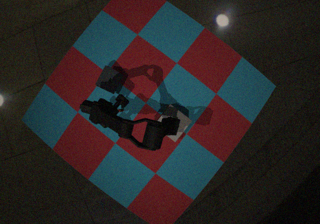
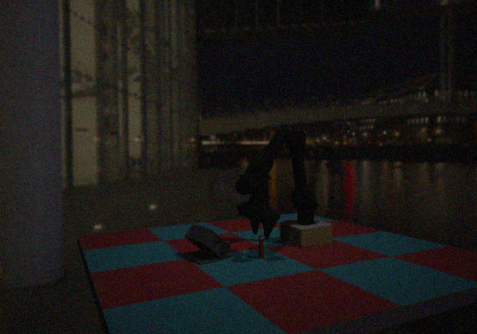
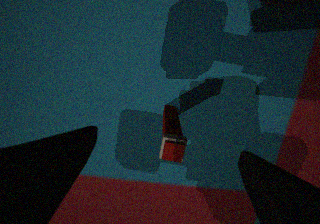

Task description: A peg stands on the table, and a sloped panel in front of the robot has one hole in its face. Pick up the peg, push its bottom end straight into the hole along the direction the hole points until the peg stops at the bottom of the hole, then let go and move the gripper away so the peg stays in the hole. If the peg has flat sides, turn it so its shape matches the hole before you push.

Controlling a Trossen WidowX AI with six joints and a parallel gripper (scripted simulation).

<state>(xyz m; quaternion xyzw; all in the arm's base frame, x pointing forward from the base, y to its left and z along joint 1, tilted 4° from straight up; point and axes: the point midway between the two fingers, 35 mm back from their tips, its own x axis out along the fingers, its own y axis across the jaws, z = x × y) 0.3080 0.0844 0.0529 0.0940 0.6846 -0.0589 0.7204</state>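
The red peg is 2 cm below my gripper tip. From my gripper tip the other things lie so: grey sloped panel 14 cm ahead, 13 cm to the right, 2 cm below.
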